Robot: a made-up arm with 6 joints. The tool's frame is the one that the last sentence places. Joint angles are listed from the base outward.
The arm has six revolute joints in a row. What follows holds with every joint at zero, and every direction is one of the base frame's. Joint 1 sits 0.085 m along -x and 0.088 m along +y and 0.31 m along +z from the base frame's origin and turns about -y. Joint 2 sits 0.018 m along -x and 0.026 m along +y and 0.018 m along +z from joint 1 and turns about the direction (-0.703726, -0.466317, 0.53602). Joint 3 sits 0.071 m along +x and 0.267 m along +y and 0.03 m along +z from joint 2 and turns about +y. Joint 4 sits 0.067 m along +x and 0.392 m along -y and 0.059 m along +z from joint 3 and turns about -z. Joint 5 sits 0.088 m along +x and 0.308 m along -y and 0.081 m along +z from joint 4 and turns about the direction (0.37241, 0.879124, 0.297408). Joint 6 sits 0.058 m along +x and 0.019 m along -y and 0.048 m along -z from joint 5 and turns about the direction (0.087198, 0.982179, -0.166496). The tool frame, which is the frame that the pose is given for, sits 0.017 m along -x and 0.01 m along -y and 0.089 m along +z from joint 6; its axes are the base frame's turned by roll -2.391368, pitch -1.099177 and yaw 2.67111 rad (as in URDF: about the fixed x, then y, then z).
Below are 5 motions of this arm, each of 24 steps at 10 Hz.
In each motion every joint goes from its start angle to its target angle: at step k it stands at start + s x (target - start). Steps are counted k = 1, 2, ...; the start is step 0. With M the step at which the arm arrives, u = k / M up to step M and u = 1 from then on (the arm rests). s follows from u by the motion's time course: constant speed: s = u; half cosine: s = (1 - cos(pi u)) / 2; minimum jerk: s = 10 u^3 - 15 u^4 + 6 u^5.
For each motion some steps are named. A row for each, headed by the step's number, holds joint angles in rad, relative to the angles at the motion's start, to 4 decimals.
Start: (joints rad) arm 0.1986 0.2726 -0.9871 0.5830 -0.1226 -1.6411
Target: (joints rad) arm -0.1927 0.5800 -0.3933 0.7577 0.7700 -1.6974
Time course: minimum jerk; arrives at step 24
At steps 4, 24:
4: -0.0139 0.0109 0.0211 0.0062 0.0317 -0.0020
24: -0.3913 0.3074 0.5938 0.1747 0.8926 -0.0563

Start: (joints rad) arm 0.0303 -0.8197 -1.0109 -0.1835 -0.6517 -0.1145
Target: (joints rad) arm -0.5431 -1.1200 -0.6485 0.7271 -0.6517 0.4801
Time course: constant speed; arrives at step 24
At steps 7, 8, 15, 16, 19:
7: -0.1672 -0.0876 0.1057 0.2656 0.0000 0.1734
8: -0.1911 -0.1001 0.1208 0.3035 0.0000 0.1982
15: -0.3584 -0.1877 0.2265 0.5691 0.0000 0.3716
16: -0.3823 -0.2002 0.2416 0.6071 0.0000 0.3964
19: -0.4539 -0.2377 0.2869 0.7209 0.0000 0.4707

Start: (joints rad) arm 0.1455 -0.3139 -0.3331 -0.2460 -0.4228 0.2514
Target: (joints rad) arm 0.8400 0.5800 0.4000 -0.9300 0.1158 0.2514
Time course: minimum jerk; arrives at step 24
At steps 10, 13, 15, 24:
10: 0.2407 0.3098 0.2541 -0.2371 0.1867 0.0000
13: 0.4013 0.5165 0.4236 -0.3952 0.3112 0.0000
15: 0.5034 0.6479 0.5313 -0.4958 0.3904 0.0000
24: 0.6945 0.8939 0.7331 -0.6840 0.5386 0.0000

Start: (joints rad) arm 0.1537 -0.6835 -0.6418 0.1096 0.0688 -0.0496
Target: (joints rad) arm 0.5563 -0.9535 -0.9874 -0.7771 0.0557 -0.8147
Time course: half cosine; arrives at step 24
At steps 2, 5, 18, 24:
2: 0.0069 -0.0046 -0.0059 -0.0151 -0.0002 -0.0130
5: 0.0416 -0.0279 -0.0357 -0.0916 -0.0014 -0.0791
18: 0.3436 -0.2305 -0.2950 -0.7568 -0.0112 -0.6531
24: 0.4026 -0.2700 -0.3456 -0.8867 -0.0131 -0.7651

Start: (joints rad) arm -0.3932 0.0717 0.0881 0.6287 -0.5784 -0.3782
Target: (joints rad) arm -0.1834 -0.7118 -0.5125 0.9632 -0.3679 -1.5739
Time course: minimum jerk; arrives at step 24
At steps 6, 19, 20, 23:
6: 0.0217 -0.0811 -0.0622 0.0346 0.0218 -0.1238
19: 0.1963 -0.7329 -0.5618 0.3129 0.1969 -1.1186
20: 0.2024 -0.7557 -0.5793 0.3226 0.2030 -1.1533
23: 0.2097 -0.7830 -0.6002 0.3343 0.2104 -1.1949

